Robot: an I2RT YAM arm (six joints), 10 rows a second.
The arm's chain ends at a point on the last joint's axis. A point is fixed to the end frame.
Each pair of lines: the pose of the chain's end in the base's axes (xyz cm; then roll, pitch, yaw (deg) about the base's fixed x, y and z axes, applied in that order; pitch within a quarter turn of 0, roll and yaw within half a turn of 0), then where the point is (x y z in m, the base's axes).
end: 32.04, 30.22, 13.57, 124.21, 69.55, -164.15
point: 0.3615 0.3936 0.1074
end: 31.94, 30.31, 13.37, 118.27, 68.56, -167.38
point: 0.3560 0.3970 0.1073
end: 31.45, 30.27, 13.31, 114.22, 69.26, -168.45
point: 0.3468 0.3989 0.1096
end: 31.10, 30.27, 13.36, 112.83, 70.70, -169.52
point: 0.3434 0.3993 0.1120
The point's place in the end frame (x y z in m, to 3 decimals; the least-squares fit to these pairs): 0.004 -0.015 0.103
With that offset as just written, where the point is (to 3 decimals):
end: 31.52, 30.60, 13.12, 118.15, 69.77, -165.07
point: 0.348 0.402 0.106
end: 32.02, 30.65, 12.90, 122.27, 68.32, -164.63
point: 0.358 0.399 0.100
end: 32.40, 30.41, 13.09, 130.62, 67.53, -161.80
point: 0.370 0.391 0.097
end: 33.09, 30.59, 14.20, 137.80, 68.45, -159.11
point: 0.384 0.388 0.107
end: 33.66, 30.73, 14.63, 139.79, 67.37, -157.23
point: 0.389 0.389 0.109
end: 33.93, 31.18, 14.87, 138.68, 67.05, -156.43
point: 0.389 0.395 0.111
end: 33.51, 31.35, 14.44, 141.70, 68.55, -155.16
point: 0.388 0.395 0.108
